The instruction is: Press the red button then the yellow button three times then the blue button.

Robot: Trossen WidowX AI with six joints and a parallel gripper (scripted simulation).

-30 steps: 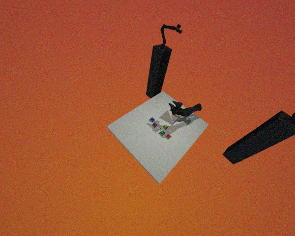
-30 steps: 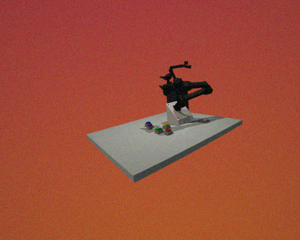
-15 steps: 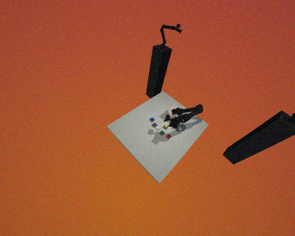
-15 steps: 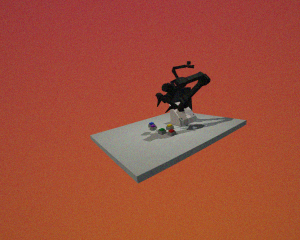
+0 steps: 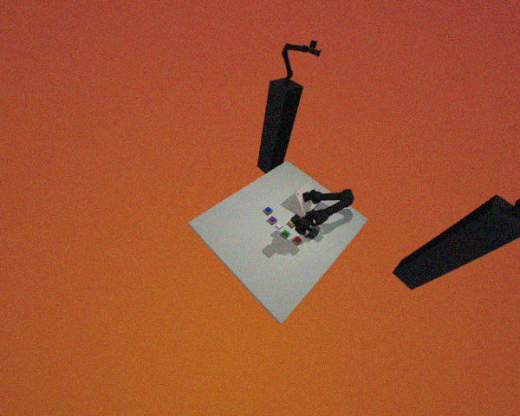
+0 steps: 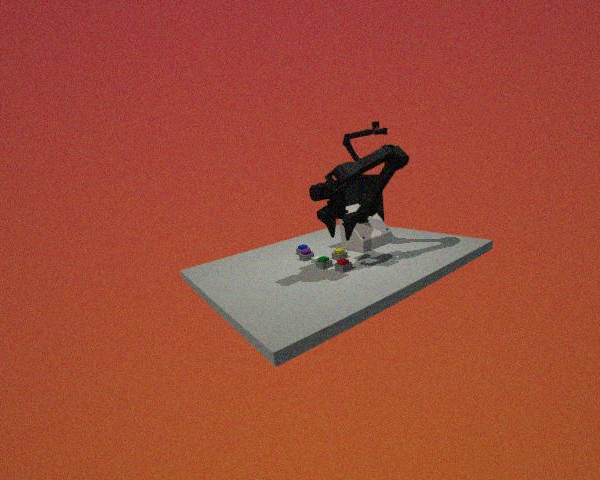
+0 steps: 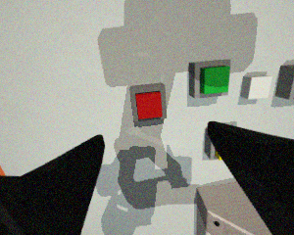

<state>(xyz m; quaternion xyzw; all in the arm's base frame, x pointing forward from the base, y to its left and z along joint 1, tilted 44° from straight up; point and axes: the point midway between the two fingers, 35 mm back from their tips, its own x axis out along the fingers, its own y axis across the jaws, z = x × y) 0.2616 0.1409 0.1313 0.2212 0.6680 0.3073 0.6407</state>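
Right now my gripper tip is 9 cm above the red button. Round my gripper tip: white block (16 cm to the right, 11 cm below, 2 cm ahead); then green button (9 cm to the right, 9 cm below, 3 cm ahead); then yellow button (12 cm to the right, 9 cm below, 8 cm behind).
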